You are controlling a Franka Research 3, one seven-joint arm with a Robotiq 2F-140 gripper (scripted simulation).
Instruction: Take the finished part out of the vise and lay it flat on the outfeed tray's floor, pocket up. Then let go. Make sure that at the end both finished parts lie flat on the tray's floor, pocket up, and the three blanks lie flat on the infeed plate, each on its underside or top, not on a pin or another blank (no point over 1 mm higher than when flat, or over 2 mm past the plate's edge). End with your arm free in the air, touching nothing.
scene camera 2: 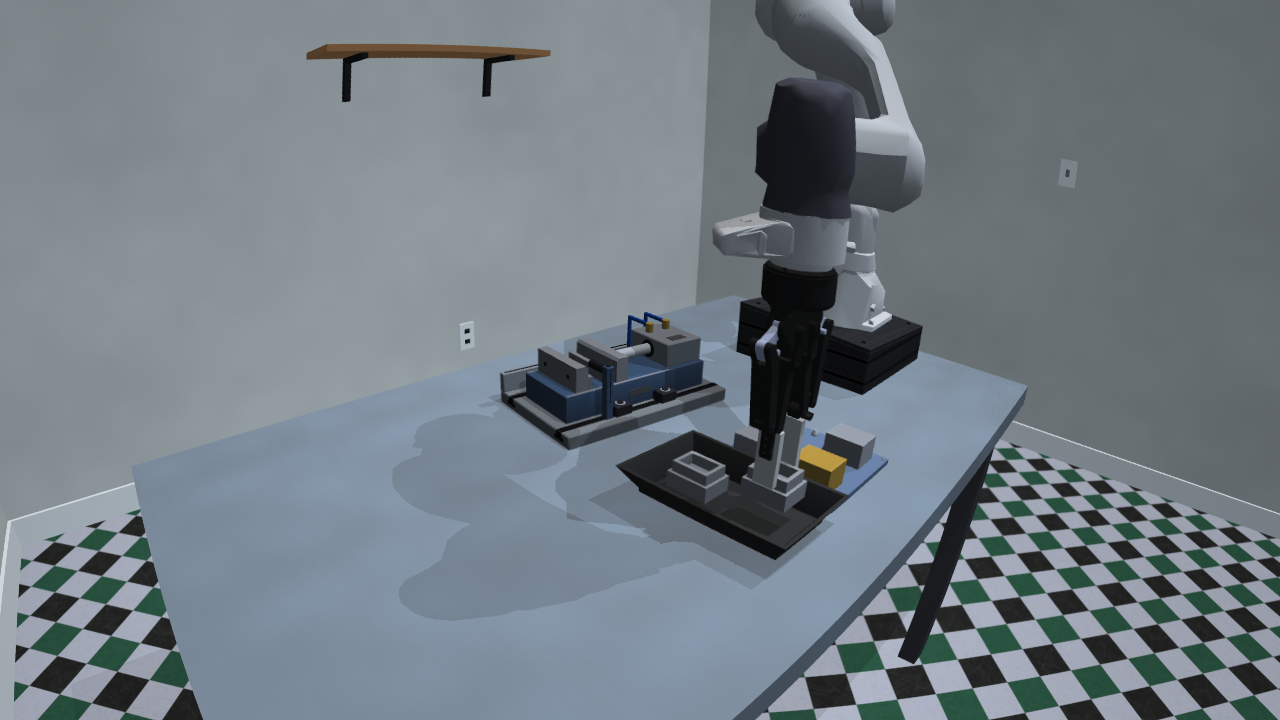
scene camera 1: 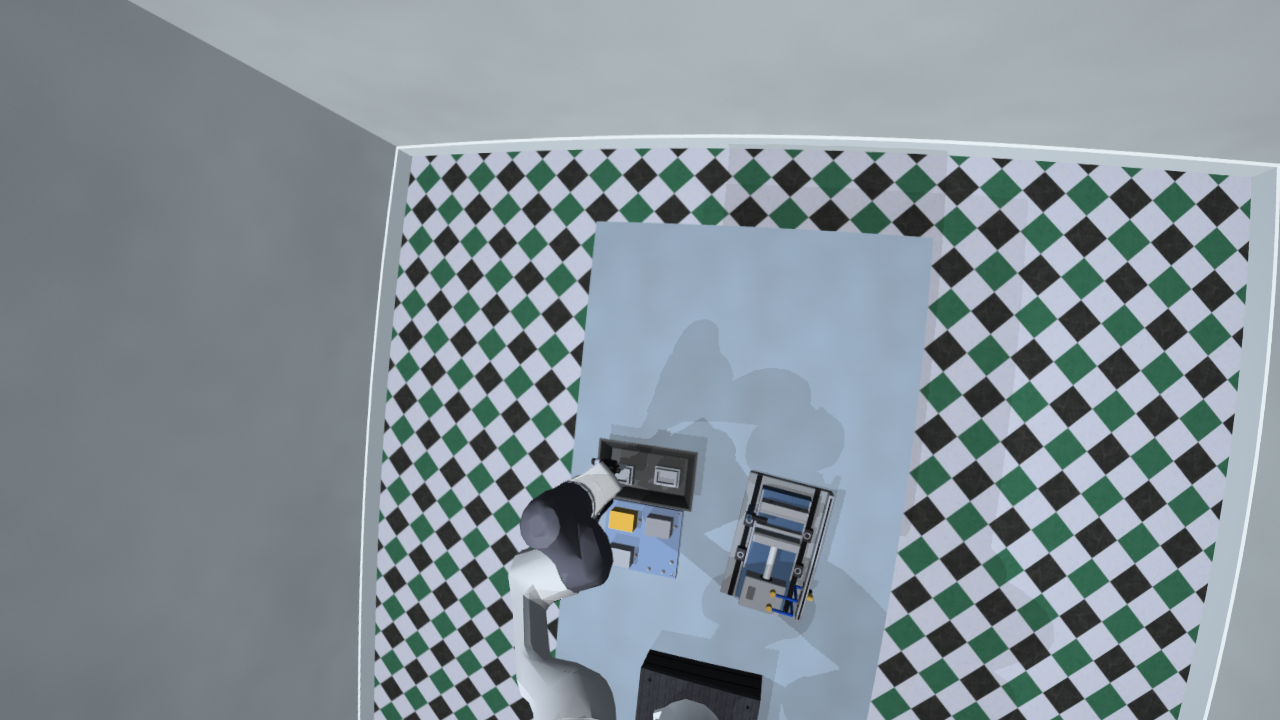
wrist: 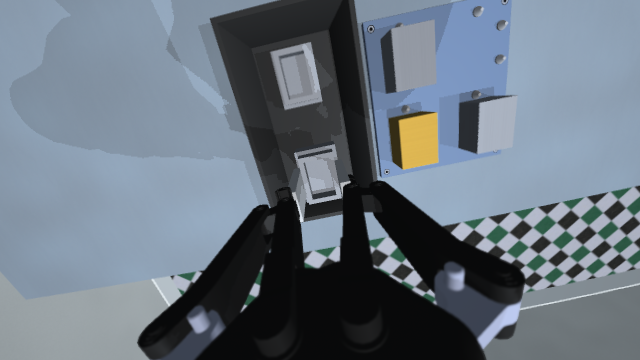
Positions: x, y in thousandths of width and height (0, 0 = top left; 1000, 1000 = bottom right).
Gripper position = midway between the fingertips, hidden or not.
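You'd see my gripper (scene camera 2: 606, 662) here, and the wrist view shows my gripper (wrist: 501, 488) as well. There's a yellow block (scene camera 2: 642, 648), and in the wrist view you get that same yellow block (wrist: 648, 382) again. The blue fixture plate (scene camera 2: 668, 666) is there too, and the wrist view has the blue fixture plate (wrist: 729, 129) as well.
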